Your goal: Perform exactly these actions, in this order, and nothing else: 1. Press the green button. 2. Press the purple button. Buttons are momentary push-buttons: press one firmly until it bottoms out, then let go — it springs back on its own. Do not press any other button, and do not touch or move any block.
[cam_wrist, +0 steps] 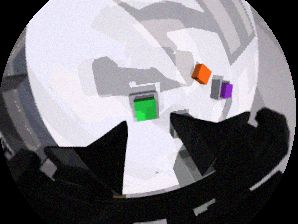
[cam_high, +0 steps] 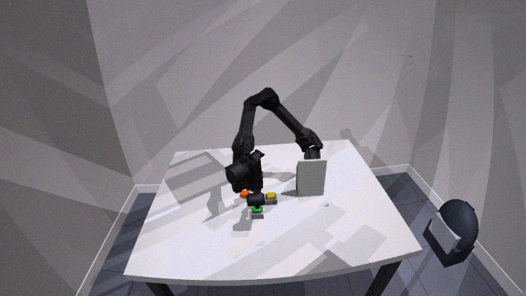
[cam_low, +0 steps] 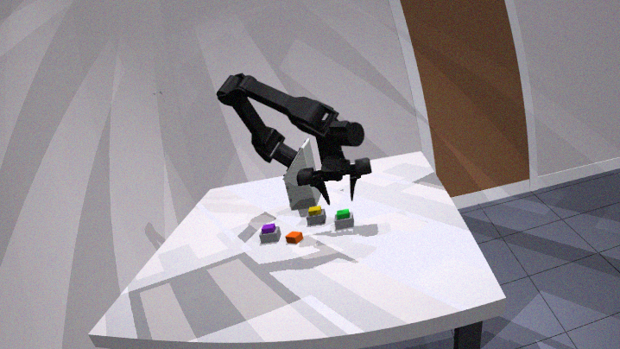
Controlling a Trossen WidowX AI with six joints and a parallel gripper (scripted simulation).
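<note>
The green button is 30 mm below my gripper tip. Also, from my gripper tip: purple button: 200 mm to the right, 40 mm ahead, 30 mm below; orange block: 120 mm to the right, 60 mm ahead, 50 mm below; yellow button: 80 mm to the right, 50 mm behind, 30 mm below.
</note>
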